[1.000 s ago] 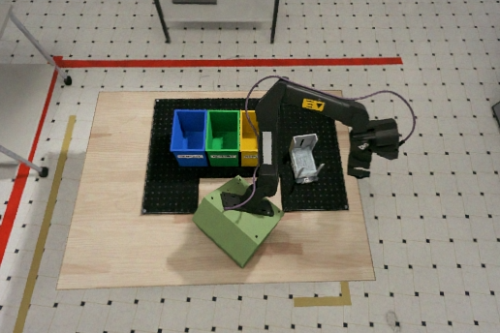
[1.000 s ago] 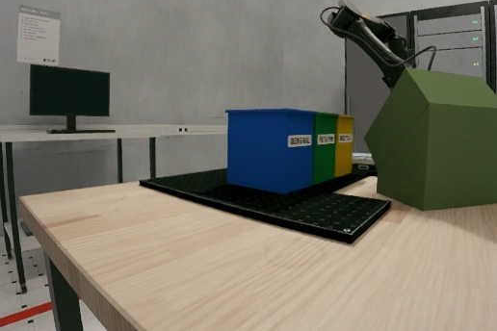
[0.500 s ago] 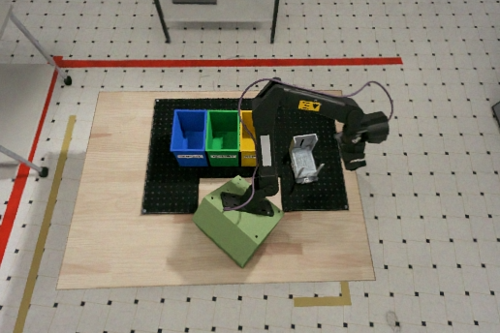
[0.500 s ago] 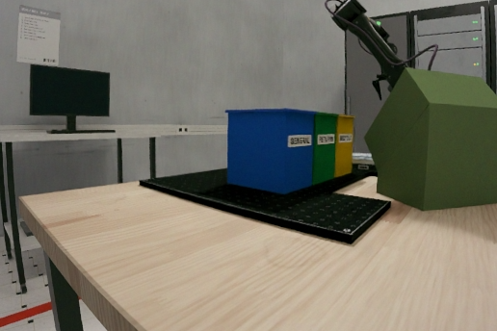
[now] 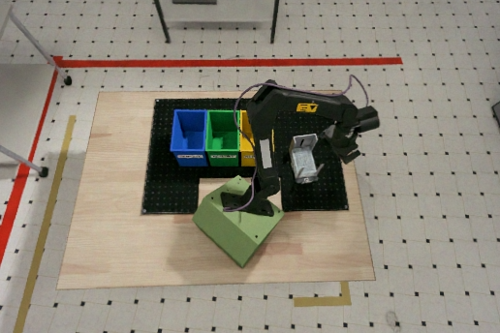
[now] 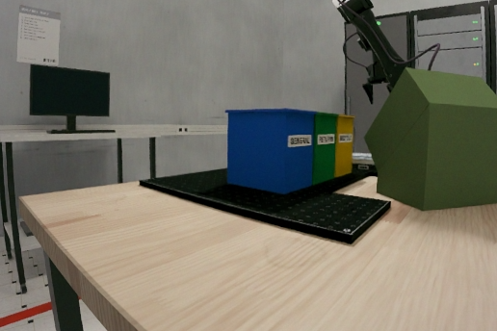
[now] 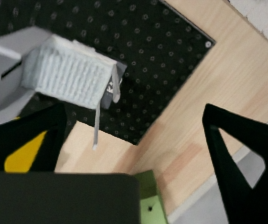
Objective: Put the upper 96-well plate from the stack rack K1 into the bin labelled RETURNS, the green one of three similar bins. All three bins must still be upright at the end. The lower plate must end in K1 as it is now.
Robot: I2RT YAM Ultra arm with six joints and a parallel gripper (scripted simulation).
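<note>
Right now the clear 96-well plate is 210 mm below my hand, 70 mm ahead of it and 60 mm to the left of it. The rest, counted from my hand: green returns bin: 370 mm to the left, 220 mm ahead, 160 mm below; then yellow bin: 240 mm to the left, 190 mm ahead, 160 mm below; then blue bin: 500 mm to the left, 250 mm ahead, 160 mm below.
</note>
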